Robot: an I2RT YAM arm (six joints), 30 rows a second.
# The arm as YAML. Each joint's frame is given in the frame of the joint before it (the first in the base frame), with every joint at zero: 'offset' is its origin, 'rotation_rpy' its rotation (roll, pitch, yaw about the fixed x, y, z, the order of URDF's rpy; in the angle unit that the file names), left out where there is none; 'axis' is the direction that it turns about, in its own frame. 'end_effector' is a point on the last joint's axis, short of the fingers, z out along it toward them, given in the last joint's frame.
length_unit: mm
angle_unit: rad
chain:
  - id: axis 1
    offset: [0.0, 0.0, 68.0]
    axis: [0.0, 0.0, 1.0]
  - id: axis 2
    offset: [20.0, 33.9, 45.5]
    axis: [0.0, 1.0, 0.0]
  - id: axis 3
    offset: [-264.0, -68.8, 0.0]
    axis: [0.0, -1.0, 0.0]
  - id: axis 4
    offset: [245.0, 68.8, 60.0]
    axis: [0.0, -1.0, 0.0]
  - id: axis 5
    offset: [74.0, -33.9, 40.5]
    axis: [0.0, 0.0, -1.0]
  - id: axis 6
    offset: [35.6, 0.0, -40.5]
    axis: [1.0, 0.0, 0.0]
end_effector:
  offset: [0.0, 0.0, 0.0]
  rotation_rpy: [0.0, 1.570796, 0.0]
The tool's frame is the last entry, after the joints.
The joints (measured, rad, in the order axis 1, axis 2, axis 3, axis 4, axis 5, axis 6), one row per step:
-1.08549 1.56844 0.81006 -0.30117 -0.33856 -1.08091
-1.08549 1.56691 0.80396 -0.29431 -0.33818 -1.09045
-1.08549 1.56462 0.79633 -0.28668 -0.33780 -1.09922
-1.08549 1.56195 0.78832 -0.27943 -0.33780 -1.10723
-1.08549 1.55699 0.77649 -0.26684 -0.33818 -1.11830
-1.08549 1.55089 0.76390 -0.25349 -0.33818 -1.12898
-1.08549 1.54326 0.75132 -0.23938 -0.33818 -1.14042
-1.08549 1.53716 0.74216 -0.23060 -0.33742 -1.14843
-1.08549 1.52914 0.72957 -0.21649 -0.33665 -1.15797
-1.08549 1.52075 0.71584 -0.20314 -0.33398 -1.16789
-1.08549 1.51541 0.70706 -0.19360 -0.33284 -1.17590
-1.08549 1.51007 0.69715 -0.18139 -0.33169 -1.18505
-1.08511 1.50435 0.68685 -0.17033 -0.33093 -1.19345
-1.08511 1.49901 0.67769 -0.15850 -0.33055 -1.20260
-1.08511 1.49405 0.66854 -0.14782 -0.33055 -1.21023
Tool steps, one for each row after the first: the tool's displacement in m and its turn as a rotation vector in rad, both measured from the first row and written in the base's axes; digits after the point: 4 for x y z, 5 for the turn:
-0.0004 0.0007 -0.0009 -0.00704 0.00165 0.00766
-0.0009 0.0016 -0.0019 -0.01369 0.00312 0.01467
-0.0014 0.0027 -0.0030 -0.01947 0.00429 0.02124
-0.0022 0.0041 -0.0042 -0.03007 0.00424 0.03047
-0.0031 0.0058 -0.0053 -0.04166 0.00391 0.03915
-0.0039 0.0074 -0.0059 -0.05572 0.00282 0.04838
-0.0046 0.0087 -0.0063 -0.06526 0.00300 0.05445
-0.0055 0.0103 -0.0068 -0.07903 0.00195 0.06167
-0.0066 0.0122 -0.0076 -0.09235 0.00324 0.06823
-0.0072 0.0133 -0.0081 -0.10240 0.00369 0.07401
-0.0079 0.0145 -0.0087 -0.11444 0.00384 0.08063
-0.0086 0.0159 -0.0094 -0.12493 0.00400 0.08723
-0.0091 0.0170 -0.0098 -0.13706 0.00348 0.09417
-0.0097 0.0181 -0.0104 -0.14692 0.00292 0.10009

